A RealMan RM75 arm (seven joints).
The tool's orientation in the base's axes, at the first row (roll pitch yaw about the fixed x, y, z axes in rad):
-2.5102, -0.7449, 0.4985
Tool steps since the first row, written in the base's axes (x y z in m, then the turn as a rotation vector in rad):
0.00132, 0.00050, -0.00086, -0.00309, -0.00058, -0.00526
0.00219, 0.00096, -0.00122, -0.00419, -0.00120, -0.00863
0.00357, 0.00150, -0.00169, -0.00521, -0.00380, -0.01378
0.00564, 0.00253, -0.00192, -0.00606, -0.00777, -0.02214
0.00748, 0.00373, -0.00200, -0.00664, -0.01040, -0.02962
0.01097, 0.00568, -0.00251, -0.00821, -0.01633, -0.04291
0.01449, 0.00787, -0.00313, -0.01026, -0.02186, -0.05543
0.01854, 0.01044, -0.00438, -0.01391, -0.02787, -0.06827
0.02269, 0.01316, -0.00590, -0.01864, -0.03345, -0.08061
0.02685, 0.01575, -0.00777, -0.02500, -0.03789, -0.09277
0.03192, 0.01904, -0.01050, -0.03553, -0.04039, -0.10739
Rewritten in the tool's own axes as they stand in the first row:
0.00045, 0.00109, 0.00116, -0.00576, 0.00030, 0.00206
0.00092, 0.00165, 0.00191, -0.00898, 0.00128, 0.00335
0.00169, 0.00259, 0.00288, -0.01404, 0.00411, 0.00418
0.00323, 0.00368, 0.00423, -0.02165, 0.00916, 0.00588
0.00478, 0.00445, 0.00558, -0.02802, 0.01334, 0.00815
0.00738, 0.00624, 0.00810, -0.04013, 0.02102, 0.01110
0.01000, 0.00797, 0.01087, -0.05188, 0.02780, 0.01381
0.01267, 0.01017, 0.01442, -0.06506, 0.03380, 0.01601
0.01528, 0.01248, 0.01827, -0.07844, 0.03855, 0.01804
0.01761, 0.01502, 0.02222, -0.09235, 0.04144, 0.02054
0.02018, 0.01824, 0.02742, -0.10994, 0.04131, 0.02517

